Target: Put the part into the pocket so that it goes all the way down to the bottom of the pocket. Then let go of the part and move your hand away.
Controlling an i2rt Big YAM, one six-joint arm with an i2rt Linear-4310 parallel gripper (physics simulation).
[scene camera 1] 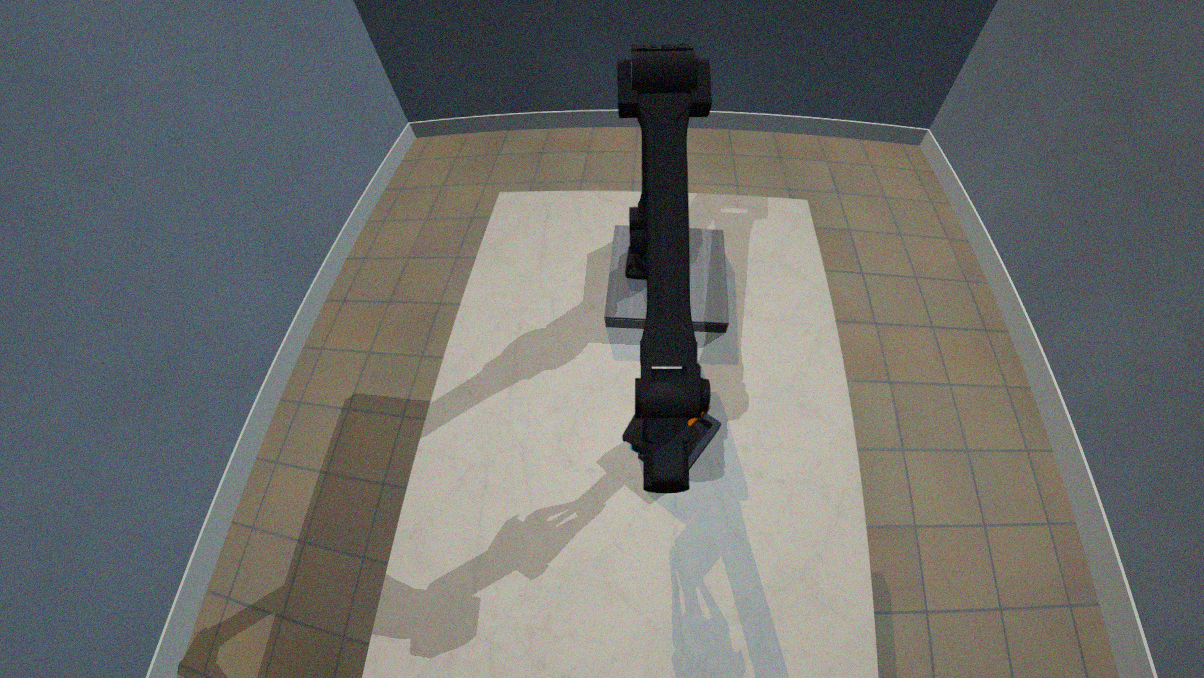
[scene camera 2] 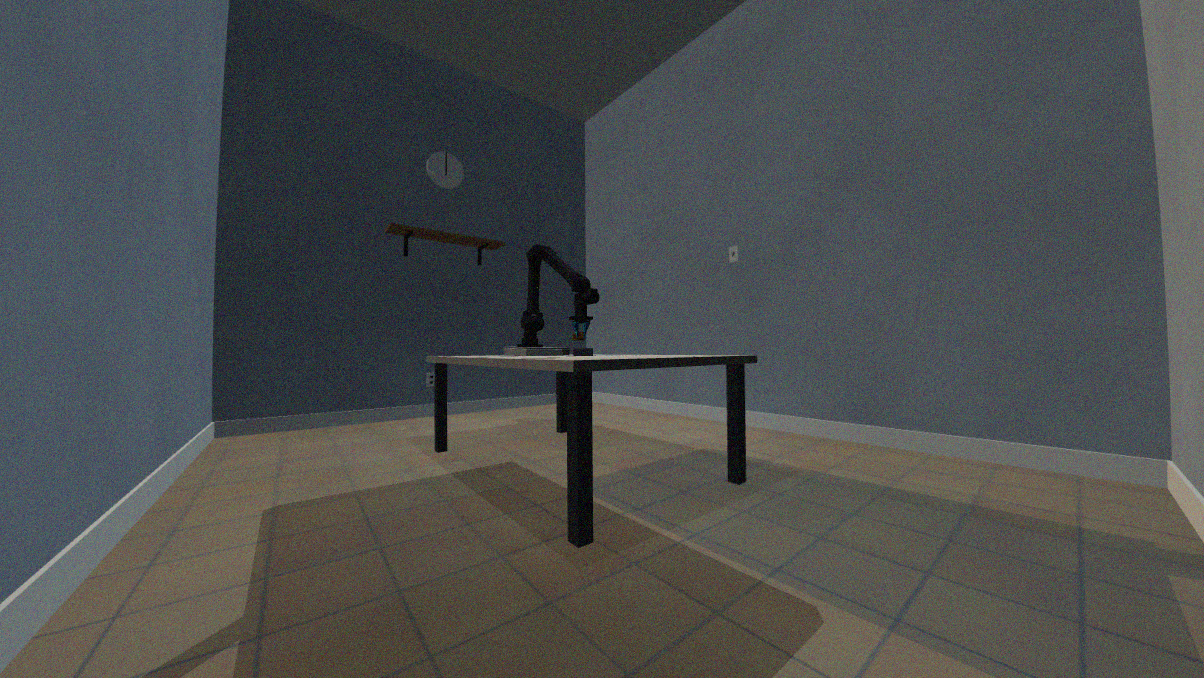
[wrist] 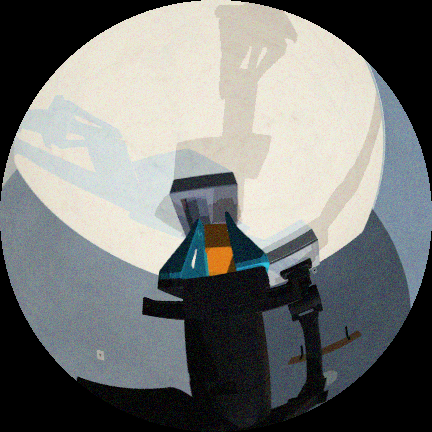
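Where they show: gripper, fingertip midpoint: (scene camera 2: 580,338) (wrist: 213,218); arm's base at its link origin: (scene camera 2: 529,347) (wrist: 295,267).
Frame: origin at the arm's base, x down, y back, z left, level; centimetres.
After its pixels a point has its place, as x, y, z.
Note:
The orange part (scene camera 1: 696,418) {-6.1, -37.7, 10.4} (scene camera 2: 577,336) (wrist: 218,260) {-6.2, -39.9, 6.8} is held between the teal fingers of my gripper (scene camera 2: 579,335) {-3.4, -43.6, 4.5} (wrist: 213,218) {-3.4, -43.6, 4.5}. The gripper is shut on it. The dark grey-blue block (scene camera 2: 582,352) {3.0, -44.9, 4.5} (wrist: 204,183) {2.0, -44.9, 4.5} with the pocket stands on the table under the gripper. In scene camera 2 the part is above the block, with a small gap between them. In the wrist view part of the pocket (wrist: 196,209) {4.1, -40.7, 9.7} shows as a dark recess beyond the fingertips, and the fingers and part hide the block's near side. In scene camera 1 the arm hides most of the gripper and the block.
The arm's grey base plate (scene camera 1: 711,290) {0.4, -5.6, 13.2} (scene camera 2: 530,350) {1.9, -14.5, -6.7} (wrist: 295,251) {0.7, -14.3, -1.9} lies on the white table (scene camera 1: 522,336) {4.6, -18.9, -27.3} (scene camera 2: 665,363) {6.3, -108.6, -7.0} (wrist: 150,90) {4.6, -59.2, 1.5}, behind the block. A wall shelf (scene camera 2: 446,237) and a round clock (scene camera 2: 444,169) are on the far wall. Arm shadows cross the table.

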